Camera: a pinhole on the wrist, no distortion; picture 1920 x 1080 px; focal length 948.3 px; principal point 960.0 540.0 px. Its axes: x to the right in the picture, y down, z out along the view. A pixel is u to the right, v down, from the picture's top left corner.
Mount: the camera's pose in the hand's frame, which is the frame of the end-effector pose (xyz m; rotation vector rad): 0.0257 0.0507 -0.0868 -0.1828 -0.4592 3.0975
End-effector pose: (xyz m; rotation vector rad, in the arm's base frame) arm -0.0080 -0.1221 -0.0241 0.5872 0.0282 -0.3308
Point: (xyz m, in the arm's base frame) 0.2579 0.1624 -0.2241
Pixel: behind the camera
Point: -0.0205 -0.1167 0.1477
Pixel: 1113 59
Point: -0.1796 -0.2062 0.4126
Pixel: 1264 129
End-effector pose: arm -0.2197 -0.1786 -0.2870 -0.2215 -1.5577 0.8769
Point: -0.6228 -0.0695 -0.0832
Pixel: 102 143
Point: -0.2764 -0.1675 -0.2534
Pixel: 722 566
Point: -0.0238 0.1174 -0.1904
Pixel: behind the camera
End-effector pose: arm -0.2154 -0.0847 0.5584 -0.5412 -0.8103 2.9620
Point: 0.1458 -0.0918 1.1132
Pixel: 1811 813
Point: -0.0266 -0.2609 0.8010
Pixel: 1728 290
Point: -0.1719 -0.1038 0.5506
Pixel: 1576 579
